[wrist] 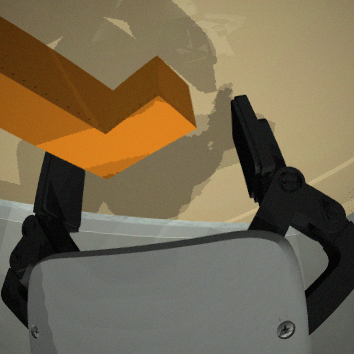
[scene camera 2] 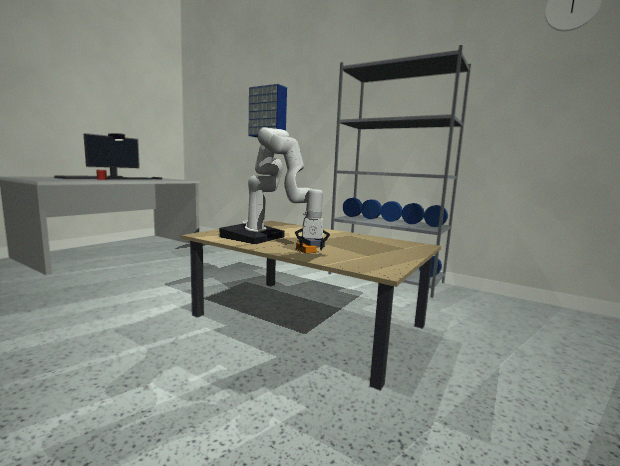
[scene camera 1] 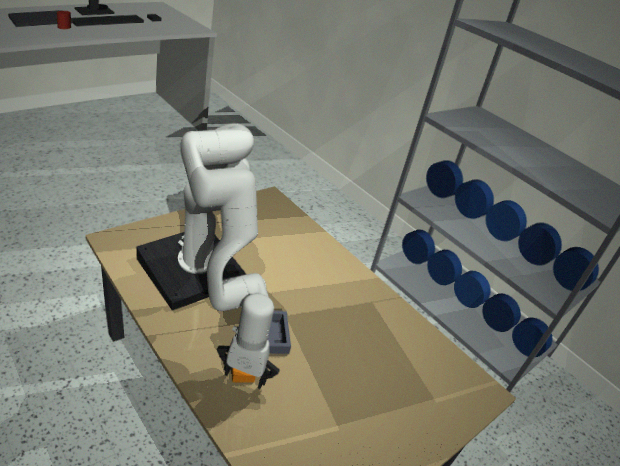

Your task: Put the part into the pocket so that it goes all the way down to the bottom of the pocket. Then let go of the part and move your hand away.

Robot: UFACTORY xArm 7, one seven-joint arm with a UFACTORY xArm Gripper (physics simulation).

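Seen in the pictures: gripper, fingertip midpoint: (wrist: 144, 135) (scene camera 2: 311, 249) (scene camera 1: 244, 378); arm's base at its link origin: (scene camera 2: 255, 229) (scene camera 1: 197, 260).
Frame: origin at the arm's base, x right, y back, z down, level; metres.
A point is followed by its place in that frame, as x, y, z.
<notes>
The orange L-shaped part (scene camera 1: 243, 376) {0.185, -0.428, 0.021} (scene camera 2: 307, 248) {0.199, -0.417, 0.023} (wrist: 100, 145) {0.175, -0.409, 0.017} is low over or on the table, under the hand; whether it touches the table is hard to tell. My gripper (scene camera 1: 244, 383) {0.182, -0.430, 0.030} (scene camera 2: 310, 248) {0.182, -0.430, 0.030} (wrist: 144, 135) {0.182, -0.430, 0.030} is open, with its fingers spread wide around the short end of the part. In the wrist view, the part hides the tip of the left finger, and the right finger stands apart from the part. The grey block with the pocket (scene camera 1: 281, 349) {0.033, -0.426, 0.026} is right beside the hand, behind the part, partly hidden by the wrist in the first scene view.
The wooden table (scene camera 1: 300, 260) {-0.330, -0.173, 0.047} (scene camera 2: 350, 260) {0.219, -0.641, 0.047} bears the arm's black base plate (scene camera 1: 172, 295) {0.155, -0.076, 0.011} (scene camera 2: 250, 236) {0.151, -0.060, 0.013} at its back left. A shelf rack (scene camera 1: 416, 145) (scene camera 2: 337, 150) with blue discs stands beyond the table. A grey desk (scene camera 1: 182, 75) (scene camera 2: 100, 200) is farther off.
</notes>
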